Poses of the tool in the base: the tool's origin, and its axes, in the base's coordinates. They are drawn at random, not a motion.
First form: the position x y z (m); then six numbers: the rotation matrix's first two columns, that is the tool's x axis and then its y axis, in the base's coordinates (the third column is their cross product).
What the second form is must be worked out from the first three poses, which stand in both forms.
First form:
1: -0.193 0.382 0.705 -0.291 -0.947 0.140 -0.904 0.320 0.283
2: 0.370 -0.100 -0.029 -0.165 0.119 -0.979 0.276 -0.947 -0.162
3: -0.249 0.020 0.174 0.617 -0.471 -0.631 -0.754 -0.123 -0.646
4: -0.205 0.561 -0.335 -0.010 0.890 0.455 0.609 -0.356 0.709
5: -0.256 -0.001 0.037 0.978 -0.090 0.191 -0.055 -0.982 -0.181
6: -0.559 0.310 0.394 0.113 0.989 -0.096 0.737 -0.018 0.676
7: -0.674 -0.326 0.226 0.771 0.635 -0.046 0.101 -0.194 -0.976
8: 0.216 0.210 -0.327 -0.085 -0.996 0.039 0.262 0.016 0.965
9: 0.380 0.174 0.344 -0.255 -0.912 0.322 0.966 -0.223 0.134
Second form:
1:
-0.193 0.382 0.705
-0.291 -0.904 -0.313
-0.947 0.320 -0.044
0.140 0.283 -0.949

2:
0.370 -0.100 -0.029
-0.165 0.276 -0.946
0.119 -0.947 -0.297
-0.979 -0.162 0.123

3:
-0.249 0.020 0.174
0.617 -0.754 0.227
-0.471 -0.123 0.874
-0.631 -0.646 -0.431

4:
-0.205 0.561 -0.335
-0.010 0.609 0.793
0.890 -0.356 0.284
0.455 0.709 -0.538

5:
-0.256 -0.001 0.037
0.978 -0.055 0.204
-0.090 -0.982 0.167
0.191 -0.181 -0.965

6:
-0.559 0.310 0.394
0.113 0.737 0.667
0.989 -0.018 -0.147
-0.096 0.676 -0.731

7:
-0.674 -0.326 0.226
0.771 0.101 -0.629
0.635 -0.194 0.748
-0.046 -0.976 -0.214

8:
0.216 0.210 -0.327
-0.085 0.262 -0.962
-0.996 0.016 0.092
0.039 0.965 0.260

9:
0.380 0.174 0.344
-0.255 0.966 -0.050
-0.912 -0.223 0.345
0.322 0.134 0.938

